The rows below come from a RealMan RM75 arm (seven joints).
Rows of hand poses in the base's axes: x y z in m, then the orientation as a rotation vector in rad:
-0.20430 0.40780 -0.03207 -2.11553 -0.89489 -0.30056
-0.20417 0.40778 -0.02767 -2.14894 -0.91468 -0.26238
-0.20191 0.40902 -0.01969 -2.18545 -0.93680 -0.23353
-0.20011 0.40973 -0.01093 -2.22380 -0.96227 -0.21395
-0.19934 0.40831 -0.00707 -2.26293 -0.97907 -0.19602
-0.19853 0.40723 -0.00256 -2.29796 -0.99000 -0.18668
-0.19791 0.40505 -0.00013 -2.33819 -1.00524 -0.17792
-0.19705 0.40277 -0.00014 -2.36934 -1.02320 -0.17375
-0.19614 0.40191 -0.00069 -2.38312 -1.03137 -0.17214
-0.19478 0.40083 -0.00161 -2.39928 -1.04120 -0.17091
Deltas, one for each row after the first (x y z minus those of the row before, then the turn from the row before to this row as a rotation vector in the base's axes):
0.00013 -0.00002 0.00440 -0.04400 0.01308 0.01275
0.00226 0.00124 0.00798 -0.04577 0.00462 0.00993
0.00180 0.00071 0.00876 -0.04653 -0.00385 0.00844
0.00077 -0.00142 0.00386 -0.04402 -0.00215 0.00202
0.00081 -0.00108 0.00451 -0.03649 -0.00522 -0.00257
0.00062 -0.00218 0.00243 -0.04231 -0.00848 -0.00173
0.00086 -0.00228 -0.00001 -0.03418 -0.01053 0.00195
0.00091 -0.00086 -0.00055 -0.01514 -0.00491 0.00093
0.00136 -0.00108 -0.00092 -0.01768 -0.00630 0.00110

